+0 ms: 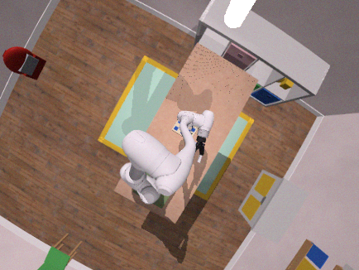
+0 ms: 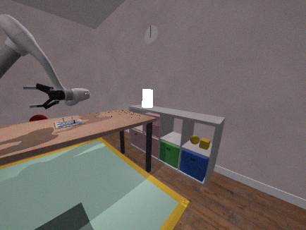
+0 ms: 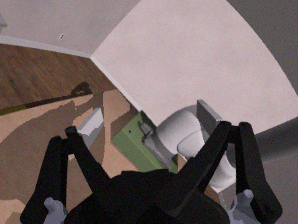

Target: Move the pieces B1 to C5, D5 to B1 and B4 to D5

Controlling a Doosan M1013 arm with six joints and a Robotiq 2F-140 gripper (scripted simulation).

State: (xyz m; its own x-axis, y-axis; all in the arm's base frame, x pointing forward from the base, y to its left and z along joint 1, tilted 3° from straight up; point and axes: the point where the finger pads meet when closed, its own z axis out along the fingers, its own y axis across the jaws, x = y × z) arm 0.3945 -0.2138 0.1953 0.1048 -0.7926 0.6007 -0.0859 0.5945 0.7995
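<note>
Right now the dark chess piece is 28 cm ahead of my hand, 11 cm to the left of it and 25 cm below it. Also, from my hand: chessboard 25 cm ahead, 16 cm to the left, 26 cm below.
</note>
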